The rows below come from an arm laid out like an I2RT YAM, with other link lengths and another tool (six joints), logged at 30 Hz.
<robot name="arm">
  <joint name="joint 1" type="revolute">
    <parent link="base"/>
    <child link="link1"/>
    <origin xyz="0 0 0.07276"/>
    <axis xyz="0 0 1"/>
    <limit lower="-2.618" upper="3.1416"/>
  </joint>
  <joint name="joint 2" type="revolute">
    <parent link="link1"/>
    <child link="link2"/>
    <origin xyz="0.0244 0.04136 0.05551" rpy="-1.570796 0 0"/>
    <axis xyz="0 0 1"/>
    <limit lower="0" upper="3.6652"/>
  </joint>
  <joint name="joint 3" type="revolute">
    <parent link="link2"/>
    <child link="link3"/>
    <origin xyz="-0.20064 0 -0.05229" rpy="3.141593 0 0"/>
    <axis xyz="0 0 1"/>
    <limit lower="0" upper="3.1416"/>
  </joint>
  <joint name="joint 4" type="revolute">
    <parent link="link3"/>
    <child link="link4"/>
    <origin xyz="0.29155 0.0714 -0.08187"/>
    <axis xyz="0 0 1"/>
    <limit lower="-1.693" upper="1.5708"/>
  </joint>
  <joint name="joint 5" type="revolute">
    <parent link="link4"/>
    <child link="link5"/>
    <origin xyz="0.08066 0.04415 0.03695" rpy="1.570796 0 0"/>
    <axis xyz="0 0 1"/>
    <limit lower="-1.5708" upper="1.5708"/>
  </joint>
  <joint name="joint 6" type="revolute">
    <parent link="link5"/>
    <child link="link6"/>
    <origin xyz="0.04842 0 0.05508" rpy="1.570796 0 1.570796"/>
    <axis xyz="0 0 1"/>
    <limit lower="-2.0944" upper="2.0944"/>
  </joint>
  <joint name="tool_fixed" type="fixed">
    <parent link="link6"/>
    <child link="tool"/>
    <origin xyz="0.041 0.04 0.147" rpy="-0.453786 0 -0.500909"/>
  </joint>
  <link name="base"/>
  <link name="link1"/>
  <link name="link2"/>
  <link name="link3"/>
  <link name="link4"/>
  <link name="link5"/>
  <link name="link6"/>
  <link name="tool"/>
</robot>
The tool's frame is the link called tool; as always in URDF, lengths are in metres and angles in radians.
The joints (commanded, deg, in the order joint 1, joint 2, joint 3, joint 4, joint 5, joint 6), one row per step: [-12.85, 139.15, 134.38, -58.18, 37.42, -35.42]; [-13.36, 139.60, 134.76, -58.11, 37.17, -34.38]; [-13.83, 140.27, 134.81, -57.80, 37.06, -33.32]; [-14.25, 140.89, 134.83, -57.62, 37.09, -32.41]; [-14.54, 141.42, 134.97, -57.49, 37.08, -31.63]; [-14.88, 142.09, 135.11, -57.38, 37.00, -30.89]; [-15.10, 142.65, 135.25, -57.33, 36.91, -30.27]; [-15.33, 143.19, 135.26, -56.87, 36.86, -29.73]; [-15.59, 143.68, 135.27, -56.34, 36.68, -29.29]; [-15.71, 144.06, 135.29, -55.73, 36.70, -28.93]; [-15.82, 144.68, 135.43, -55.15, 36.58, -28.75]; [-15.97, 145.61, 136.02, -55.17, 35.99, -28.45]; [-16.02, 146.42, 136.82, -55.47, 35.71, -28.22]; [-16.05, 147.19, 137.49, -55.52, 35.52, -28.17]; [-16.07, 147.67, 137.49, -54.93, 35.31, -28.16]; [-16.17, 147.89, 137.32, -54.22, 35.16, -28.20]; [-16.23, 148.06, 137.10, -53.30, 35.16, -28.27]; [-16.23, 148.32, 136.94, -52.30, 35.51, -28.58]
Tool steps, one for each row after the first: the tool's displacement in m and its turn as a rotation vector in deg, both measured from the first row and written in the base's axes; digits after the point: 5 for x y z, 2 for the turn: [-0.00155, -0.00396, -0.00275, 0.44, -0.75, -1.13]; [-0.00332, -0.00775, -0.00900, 0.83, -1.18, -2.31]; [-0.00555, -0.01124, -0.01473, 1.08, -1.38, -3.39]; [-0.00689, -0.01360, -0.01897, 1.30, -1.66, -4.24]; [-0.00850, -0.01622, -0.02466, 1.60, -1.77, -5.08]; [-0.00963, -0.01777, -0.02939, 1.88, -1.84, -5.71]; [-0.00986, -0.01976, -0.03416, 2.04, -2.15, -6.31]; [-0.00970, -0.02189, -0.03869, 2.27, -2.53, -6.80]; [-0.00882, -0.02330, -0.04151, 2.26, -3.02, -7.18]; [-0.00751, -0.02446, -0.04607, 2.38, -3.26, -7.37]; [-0.00668, -0.02479, -0.05258, 3.04, -3.22, -7.50]; [-0.00610, -0.02477, -0.05616, 3.40, -3.12, -7.62]; [-0.00499, -0.02494, -0.05961, 3.61, -3.04, -7.61]; [-0.00333, -0.02513, -0.06395, 3.78, -3.19, -7.55]; [-0.00194, -0.02621, -0.06663, 3.83, -3.51, -7.55]; [0.00001, -0.02740, -0.06853, 3.70, -3.98, -7.54]; [0.00209, -0.02889, -0.06978, 3.21, -4.28, -7.44]
